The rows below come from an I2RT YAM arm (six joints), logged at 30 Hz.
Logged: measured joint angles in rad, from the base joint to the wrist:
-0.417, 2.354, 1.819, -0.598, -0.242, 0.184
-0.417, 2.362, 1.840, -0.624, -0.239, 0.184
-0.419, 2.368, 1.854, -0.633, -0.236, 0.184
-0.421, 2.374, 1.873, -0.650, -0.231, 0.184
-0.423, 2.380, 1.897, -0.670, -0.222, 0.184
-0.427, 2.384, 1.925, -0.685, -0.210, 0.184
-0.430, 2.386, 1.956, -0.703, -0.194, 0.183
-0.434, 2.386, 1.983, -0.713, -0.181, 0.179
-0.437, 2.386, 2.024, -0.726, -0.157, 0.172
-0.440, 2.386, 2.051, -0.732, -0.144, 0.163
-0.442, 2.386, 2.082, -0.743, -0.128, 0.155
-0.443, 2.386, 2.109, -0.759, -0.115, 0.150
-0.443, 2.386, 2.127, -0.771, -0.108, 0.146
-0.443, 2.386, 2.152, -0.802, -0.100, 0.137
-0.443, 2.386, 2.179, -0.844, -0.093, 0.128
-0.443, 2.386, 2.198, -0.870, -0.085, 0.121
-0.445, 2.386, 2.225, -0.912, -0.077, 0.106
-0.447, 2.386, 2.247, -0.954, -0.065, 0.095
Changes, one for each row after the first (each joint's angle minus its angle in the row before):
0.000, 0.008, 0.021, -0.026, 0.003, 0.000
-0.002, 0.006, 0.014, -0.009, 0.003, 0.000
-0.002, 0.006, 0.019, -0.017, 0.005, 0.000
-0.002, 0.006, 0.024, -0.020, 0.009, 0.000
-0.004, 0.004, 0.028, -0.015, 0.012, 0.000
-0.003, 0.002, 0.031, -0.018, 0.016, -0.001
-0.004, 0.000, 0.027, -0.010, 0.013, -0.004
-0.003, 0.000, 0.041, -0.013, 0.024, -0.007
-0.003, 0.000, 0.027, -0.006, 0.013, -0.009
-0.002, 0.000, 0.031, -0.011, 0.016, -0.008
-0.001, 0.000, 0.027, -0.016, 0.013, -0.005
0.000, 0.000, 0.018, -0.012, 0.007, -0.004
0.000, 0.000, 0.025, -0.031, 0.008, -0.009
0.000, 0.000, 0.027, -0.042, 0.007, -0.009
0.000, 0.000, 0.019, -0.026, 0.008, -0.007
-0.002, 0.000, 0.027, -0.042, 0.008, -0.015
-0.002, 0.000, 0.022, -0.042, 0.012, -0.011

